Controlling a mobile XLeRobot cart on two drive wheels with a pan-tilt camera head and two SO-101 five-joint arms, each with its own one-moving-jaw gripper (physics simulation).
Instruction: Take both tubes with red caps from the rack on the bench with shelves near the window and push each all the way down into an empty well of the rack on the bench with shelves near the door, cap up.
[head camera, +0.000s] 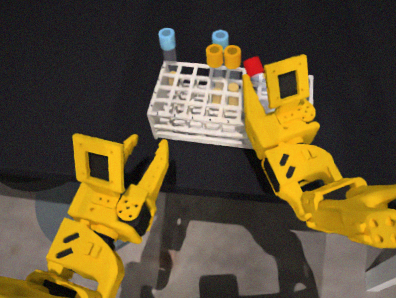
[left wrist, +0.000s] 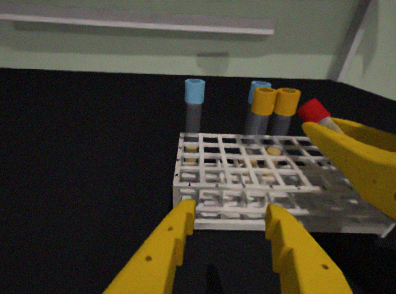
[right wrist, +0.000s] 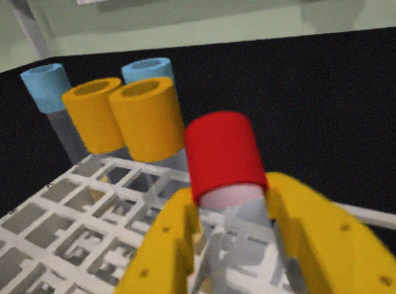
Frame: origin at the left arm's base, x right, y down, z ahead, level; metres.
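Seen in the pictures: left end effector, tool point: (head camera: 136, 139) (left wrist: 194, 212); right end effector, tool point: (head camera: 248, 77) (left wrist: 309, 126) (right wrist: 196, 203).
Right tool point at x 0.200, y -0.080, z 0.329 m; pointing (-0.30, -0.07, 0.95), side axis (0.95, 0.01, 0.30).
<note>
A point is followed by its place in that frame.
A tube with a red cap (head camera: 254, 66) {z 0.331, x 0.206, y -0.095 m} (left wrist: 314, 110) {z 0.332, x 0.201, y -0.093 m} (right wrist: 225, 155) {z 0.330, x 0.209, y -0.095 m} is held cap up and tilted at the right part of the white rack (head camera: 197, 118) {z 0.302, x 0.138, y -0.044 m} (left wrist: 230, 226) {z 0.303, x 0.127, y 0.003 m} (right wrist: 367, 214) {z 0.365, x 0.252, y -0.044 m}. My right gripper (left wrist: 325, 122) {z 0.329, x 0.200, y -0.080 m} (right wrist: 230, 192) {z 0.329, x 0.200, y -0.080 m} is shut on this tube, just below the cap. The tube's clear lower part shows against the rack's grid; whether its end is inside a well cannot be told. My left gripper (head camera: 149, 141) {z 0.247, x 0.078, y -0.092 m} (left wrist: 230, 205) {z 0.247, x 0.078, y -0.092 m} is open and empty, in front of the rack's near left corner. A second red-capped tube does not show.
Tubes with blue caps (head camera: 167, 39) {z 0.375, x 0.110, y -0.105 m} (head camera: 220, 37) {z 0.370, x 0.171, y -0.107 m} stand at the rack's far left corner and far middle. Two orange-capped tubes (head camera: 214, 56) {z 0.341, x 0.162, y -0.105 m} (head camera: 232, 56) {z 0.338, x 0.182, y -0.106 m} stand side by side near the held tube. The black bench top's near edge runs below the rack. A shelf (left wrist: 150, 22) {z 0.978, x 0.089, y -0.155 m} is on the wall behind.
</note>
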